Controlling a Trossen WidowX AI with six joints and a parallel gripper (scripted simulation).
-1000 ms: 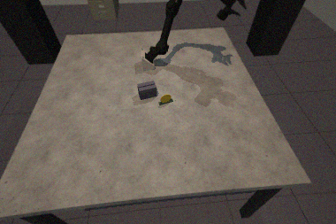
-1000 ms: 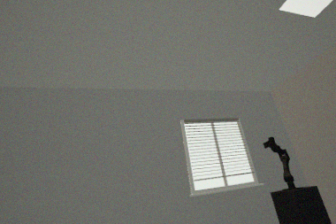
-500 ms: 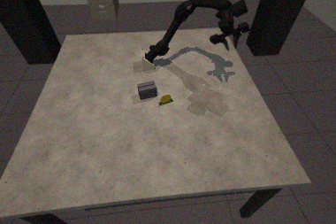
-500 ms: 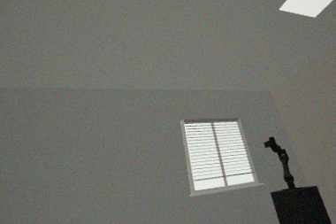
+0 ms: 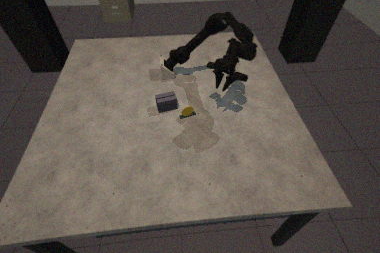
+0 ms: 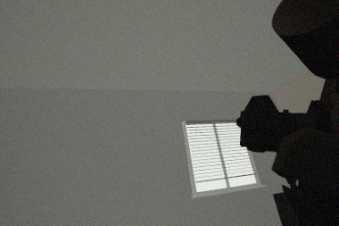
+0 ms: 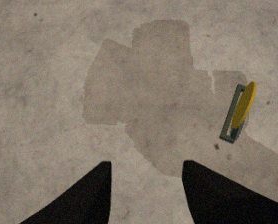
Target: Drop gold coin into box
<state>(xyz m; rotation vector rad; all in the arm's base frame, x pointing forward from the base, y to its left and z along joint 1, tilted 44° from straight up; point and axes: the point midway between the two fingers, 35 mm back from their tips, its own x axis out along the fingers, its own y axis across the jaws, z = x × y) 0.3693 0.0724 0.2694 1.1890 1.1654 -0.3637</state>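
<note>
Now: the gold coin 160 mm below my gripper tip, 140 mm to the right of it and 30 mm behind it.
</note>
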